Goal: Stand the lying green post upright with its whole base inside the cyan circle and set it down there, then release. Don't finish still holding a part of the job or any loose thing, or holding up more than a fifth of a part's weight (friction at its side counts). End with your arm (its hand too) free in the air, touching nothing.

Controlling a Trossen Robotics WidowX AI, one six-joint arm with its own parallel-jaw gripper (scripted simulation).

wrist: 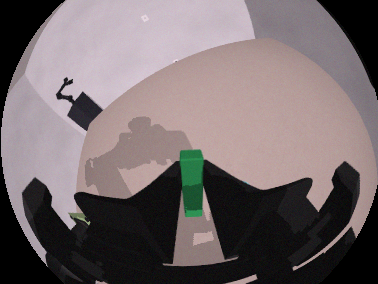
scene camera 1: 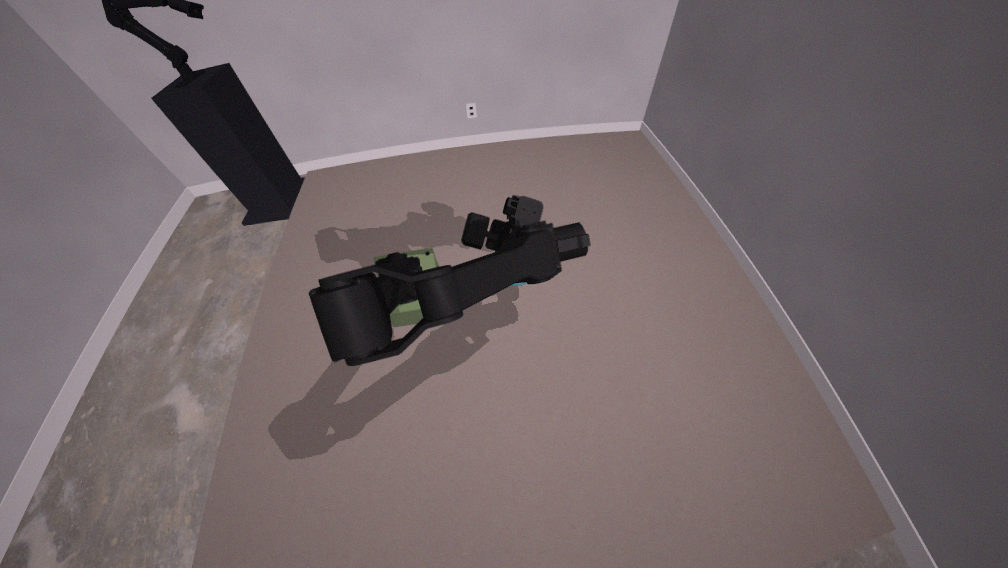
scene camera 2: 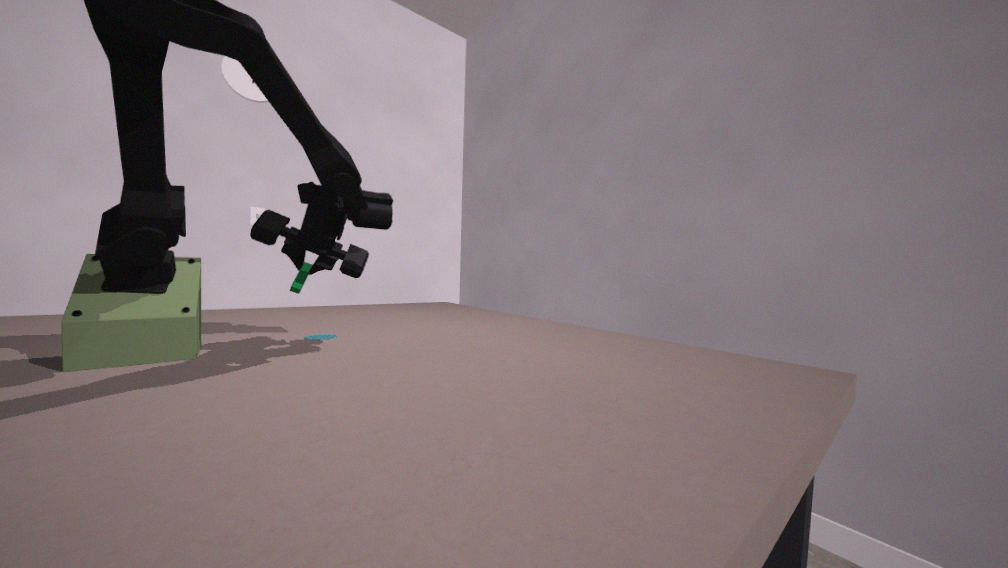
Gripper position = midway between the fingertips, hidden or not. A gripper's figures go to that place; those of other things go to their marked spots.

My gripper (wrist: pixel 191 165): 0.10 m from the lens. A green post (wrist: pixel 191 161): 0.09 m from the lens.
